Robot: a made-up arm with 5 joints.
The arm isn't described. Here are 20 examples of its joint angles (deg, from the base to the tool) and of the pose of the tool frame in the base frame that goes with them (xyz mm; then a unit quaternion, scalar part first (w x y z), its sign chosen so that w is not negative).
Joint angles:
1: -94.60 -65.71 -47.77 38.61 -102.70
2: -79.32 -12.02 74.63 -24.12 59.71
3: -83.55 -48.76 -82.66 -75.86 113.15
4: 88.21 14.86 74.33 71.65 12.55
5: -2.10 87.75 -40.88 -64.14 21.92
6: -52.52 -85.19 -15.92 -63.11 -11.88
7: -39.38 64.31 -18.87 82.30 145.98
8: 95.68 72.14 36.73 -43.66 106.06
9: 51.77 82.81 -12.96 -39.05 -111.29
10: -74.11 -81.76 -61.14 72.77 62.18
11: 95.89 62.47 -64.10 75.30 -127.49
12: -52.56 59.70 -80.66 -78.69 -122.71
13: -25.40 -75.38 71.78 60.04 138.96
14: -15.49 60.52 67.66 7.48 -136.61
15: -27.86 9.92 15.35 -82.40 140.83
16: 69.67 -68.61 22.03 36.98 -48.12
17: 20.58 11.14 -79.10 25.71 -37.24
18: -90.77 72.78 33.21 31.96 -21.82
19: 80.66 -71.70 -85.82 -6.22 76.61
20: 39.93 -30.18 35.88 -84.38 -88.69
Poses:
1: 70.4 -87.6 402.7 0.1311 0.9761 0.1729 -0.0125
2: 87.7 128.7 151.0 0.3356 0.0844 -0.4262 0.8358
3: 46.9 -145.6 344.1 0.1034 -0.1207 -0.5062 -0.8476
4: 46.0 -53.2 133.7 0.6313 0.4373 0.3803 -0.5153
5: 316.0 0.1 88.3 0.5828 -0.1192 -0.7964 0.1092
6: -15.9 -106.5 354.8 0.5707 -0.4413 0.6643 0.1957
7: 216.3 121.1 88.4 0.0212 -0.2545 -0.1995 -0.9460
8: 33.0 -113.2 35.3 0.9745 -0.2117 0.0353 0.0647
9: 180.7 -176.5 36.5 0.1071 0.2555 -0.4227 -0.8629
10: 22.1 -146.2 335.3 0.0681 0.1262 -0.9769 0.1585
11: 16.5 -269.1 181.3 0.3881 -0.0420 0.1357 0.9106
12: 208.8 186.8 304.6 0.0676 -0.9963 0.0169 -0.0500
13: 145.3 32.9 215.0 0.1533 -0.2376 -0.1640 0.9451
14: 83.3 -1.7 82.6 0.4333 -0.3787 0.0843 -0.8134
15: 248.4 92.1 261.4 0.0347 -0.7865 -0.5489 0.2808
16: 71.6 -75.5 348.0 0.3199 -0.1245 -0.7536 -0.5606
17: 191.2 -61.7 424.9 0.3494 0.1545 -0.9013 -0.2042
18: 62.3 75.3 41.8 0.7656 -0.3434 0.2172 0.4987
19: 10.7 203.3 296.0 0.5989 0.7802 0.1767 -0.0358
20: 157.4 -99.1 313.9 0.0406 0.4327 -0.8961 -0.0899
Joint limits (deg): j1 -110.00..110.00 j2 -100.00..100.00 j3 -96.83..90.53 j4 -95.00..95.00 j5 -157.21..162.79
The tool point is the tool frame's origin. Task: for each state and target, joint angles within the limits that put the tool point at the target. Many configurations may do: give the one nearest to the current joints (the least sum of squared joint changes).
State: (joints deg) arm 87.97 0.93 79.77 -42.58 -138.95
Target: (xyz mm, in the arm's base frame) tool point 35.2 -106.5 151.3
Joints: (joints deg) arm 94.87 -16.79 90.50 -52.84 -138.95
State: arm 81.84 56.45 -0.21 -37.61 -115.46
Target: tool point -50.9 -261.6 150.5
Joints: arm 109.88 59.99 -27.60 -32.75 -115.46
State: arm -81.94 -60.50 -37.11 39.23 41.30
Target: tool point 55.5 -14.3 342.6
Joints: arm -55.50 -92.14 10.24 71.02 41.30
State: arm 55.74 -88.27 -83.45 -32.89 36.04
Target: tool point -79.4 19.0 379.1
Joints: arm 12.17 -53.91 -64.93 -53.32 36.04
